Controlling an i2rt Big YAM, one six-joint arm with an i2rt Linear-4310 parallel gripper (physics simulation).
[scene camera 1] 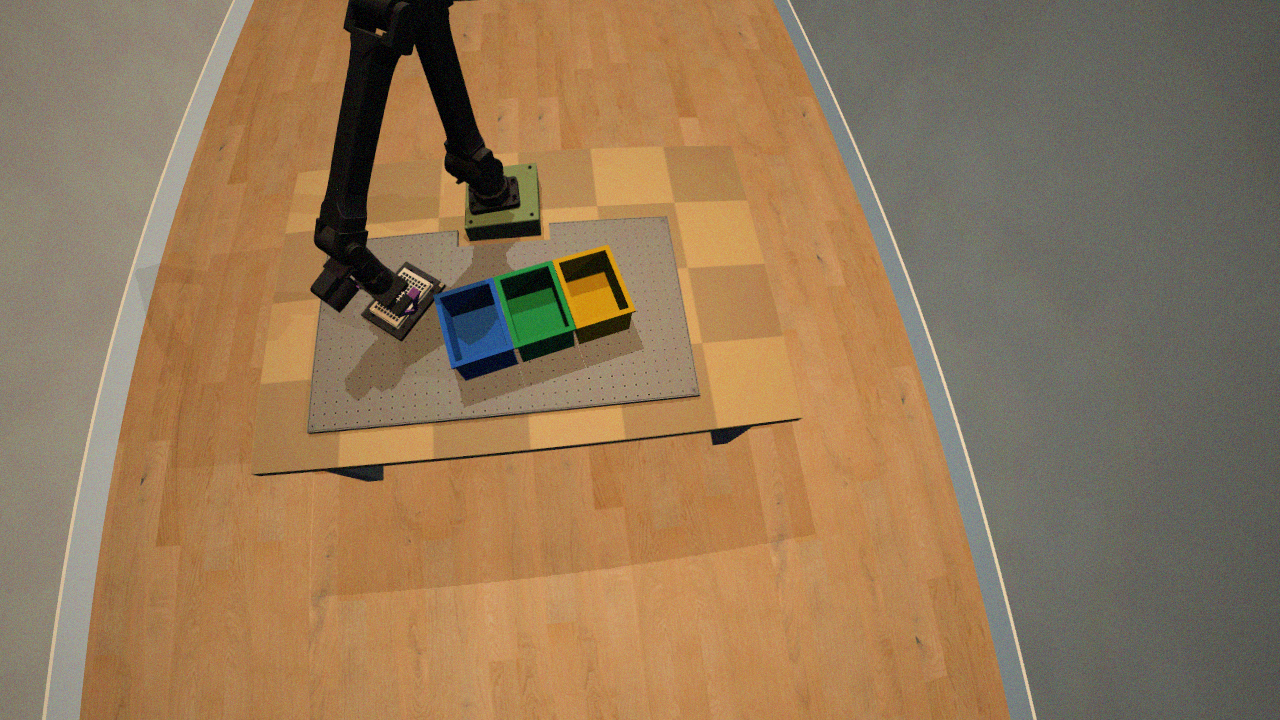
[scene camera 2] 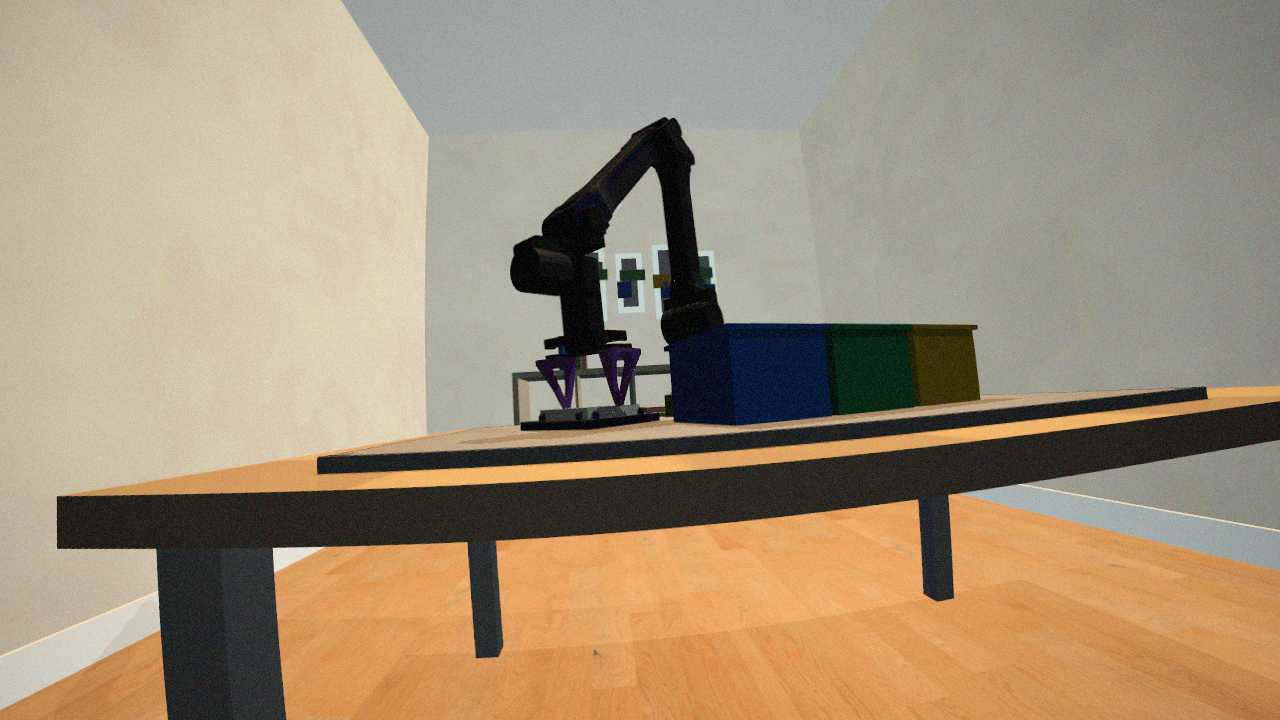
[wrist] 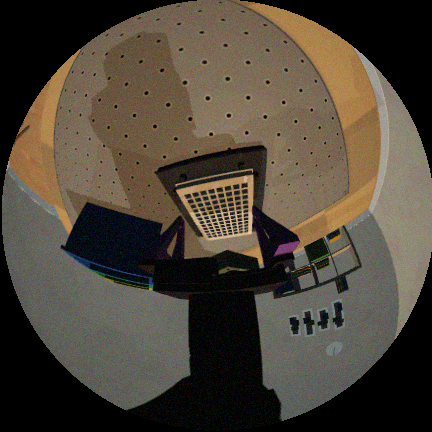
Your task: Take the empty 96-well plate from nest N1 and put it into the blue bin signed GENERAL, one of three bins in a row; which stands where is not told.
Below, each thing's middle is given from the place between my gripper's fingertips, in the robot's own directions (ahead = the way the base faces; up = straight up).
Now: hand 10 mm past the pale 96-well plate (scene camera 1: 423, 286) and 10 mm above it. Also, from my hand: dark nest (scene camera 2: 586, 424) (10 mm behind, 20 mm below).
